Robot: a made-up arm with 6 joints.
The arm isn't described. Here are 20 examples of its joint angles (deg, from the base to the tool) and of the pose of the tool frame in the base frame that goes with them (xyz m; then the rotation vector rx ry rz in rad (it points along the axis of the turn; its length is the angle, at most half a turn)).
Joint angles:
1: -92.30 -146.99 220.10 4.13 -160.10 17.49
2: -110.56 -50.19 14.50 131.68 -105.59 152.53
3: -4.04 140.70 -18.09 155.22 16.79 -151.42
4: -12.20 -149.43 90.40 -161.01 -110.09 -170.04
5: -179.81 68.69 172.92 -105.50 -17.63 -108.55
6: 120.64 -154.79 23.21 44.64 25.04 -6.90
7: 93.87 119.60 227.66 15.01 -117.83 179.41
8: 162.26 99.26 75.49 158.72 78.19 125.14
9: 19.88 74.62 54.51 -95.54 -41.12 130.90
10: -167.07 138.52 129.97 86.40 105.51 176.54
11: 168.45 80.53 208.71 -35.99 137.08 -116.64
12: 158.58 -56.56 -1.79 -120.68 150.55 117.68
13: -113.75 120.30 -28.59 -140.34 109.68 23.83
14: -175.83 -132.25 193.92 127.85 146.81 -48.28
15: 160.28 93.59 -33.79 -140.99 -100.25 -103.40
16: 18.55 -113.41 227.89 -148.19 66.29 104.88
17: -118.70 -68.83 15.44 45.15 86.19 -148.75
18: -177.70 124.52 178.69 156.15 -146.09 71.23
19: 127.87 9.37 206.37 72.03 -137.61 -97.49
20: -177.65 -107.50 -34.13 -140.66 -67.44 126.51
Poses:
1: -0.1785 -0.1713 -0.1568 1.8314 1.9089 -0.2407
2: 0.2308 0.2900 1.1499 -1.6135 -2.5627 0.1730
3: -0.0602 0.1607 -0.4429 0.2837 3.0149 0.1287
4: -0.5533 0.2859 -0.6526 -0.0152 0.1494 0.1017
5: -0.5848 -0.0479 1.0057 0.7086 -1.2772 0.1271
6: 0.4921 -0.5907 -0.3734 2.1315 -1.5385 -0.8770
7: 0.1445 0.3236 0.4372 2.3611 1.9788 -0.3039
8: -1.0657 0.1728 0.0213 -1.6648 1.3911 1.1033
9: 0.9182 0.3497 0.0842 -0.4752 -0.0414 1.1002
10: -0.8934 -0.1940 -0.0841 1.5110 -0.9987 -0.6962
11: -0.3133 0.2060 0.8180 -0.7915 0.9658 1.2285
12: 0.0419 -0.1107 0.9133 -0.4762 0.9458 0.6313
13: 0.1132 -0.0713 -0.2014 0.3312 -1.6795 1.3100
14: -0.0511 -0.1095 -0.3016 0.0739 -0.2067 -0.3708
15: -0.2289 -0.0599 -0.1098 0.1745 1.2576 -2.3486
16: -0.1332 0.1094 -0.2192 0.3416 1.0345 -0.7815
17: 0.1913 0.6019 0.9888 -0.4514 -0.1982 0.2366
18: -0.7170 -0.1861 0.3783 -1.5253 0.0951 0.5160
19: 0.2498 -0.2348 0.5391 -2.0428 -1.8524 -0.3497
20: 0.3178 -0.1200 0.5373 -2.0388 0.3596 -1.0798
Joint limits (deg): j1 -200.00..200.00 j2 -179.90..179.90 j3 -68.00..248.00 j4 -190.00..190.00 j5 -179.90..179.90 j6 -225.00..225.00
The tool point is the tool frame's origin. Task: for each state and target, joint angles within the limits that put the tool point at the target. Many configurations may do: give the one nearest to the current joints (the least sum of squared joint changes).
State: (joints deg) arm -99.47 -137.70 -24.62 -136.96 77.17 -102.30
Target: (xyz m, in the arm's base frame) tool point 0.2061 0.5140 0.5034
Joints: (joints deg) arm -98.35 -117.90 -13.22 -138.79 77.17 -102.30
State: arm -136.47 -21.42 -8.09 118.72 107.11 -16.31
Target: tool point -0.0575 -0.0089 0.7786
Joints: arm -148.62 -51.10 -53.77 82.53 107.11 -16.31
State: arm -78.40 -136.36 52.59 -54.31 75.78 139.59
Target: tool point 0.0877 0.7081 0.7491
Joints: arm -103.07 -92.58 27.80 -64.23 75.78 139.59
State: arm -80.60 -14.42 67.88 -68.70 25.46 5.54
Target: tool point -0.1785 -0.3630 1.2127
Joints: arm -104.12 1.35 61.36 -60.54 25.46 5.54
